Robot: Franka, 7 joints.
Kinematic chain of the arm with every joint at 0, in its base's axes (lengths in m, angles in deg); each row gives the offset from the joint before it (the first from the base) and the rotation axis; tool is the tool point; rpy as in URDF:
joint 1: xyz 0 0 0.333 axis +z
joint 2: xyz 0 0 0 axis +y
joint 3: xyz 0 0 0.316 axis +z
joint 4: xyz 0.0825 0 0 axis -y
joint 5: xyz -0.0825 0 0.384 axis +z
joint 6: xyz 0 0 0 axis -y
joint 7: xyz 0.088 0 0 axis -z
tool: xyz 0 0 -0.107 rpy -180 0 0
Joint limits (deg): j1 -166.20..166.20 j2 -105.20..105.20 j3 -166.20..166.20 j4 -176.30..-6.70 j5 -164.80..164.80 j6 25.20..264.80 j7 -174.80..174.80
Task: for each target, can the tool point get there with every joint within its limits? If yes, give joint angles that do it. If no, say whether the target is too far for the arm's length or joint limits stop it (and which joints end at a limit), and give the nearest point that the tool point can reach.
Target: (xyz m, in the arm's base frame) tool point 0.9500 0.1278 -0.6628
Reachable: no: too far | nearest point 0.6123 0.0824 -0.2423 | short by 0.541 m
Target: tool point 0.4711 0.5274 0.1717
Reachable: yes | joints 71.25 77.88 -52.92 -76.19 -29.51 234.32 -15.42
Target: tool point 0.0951 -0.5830 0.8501
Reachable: yes | joints 92.74 -79.82 -22.33 -45.75 -119.22 190.05 112.93
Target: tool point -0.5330 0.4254 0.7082
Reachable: yes | joints 7.58 -60.67 88.89 -64.17 -83.28 101.74 90.69
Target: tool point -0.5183 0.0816 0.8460
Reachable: yes | joints 57.18 13.11 117.63 -91.19 134.74 100.17 -13.49
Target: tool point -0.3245 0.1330 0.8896
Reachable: yes | joints -119.24 -52.67 -28.68 -109.53 48.42 191.66 -82.20
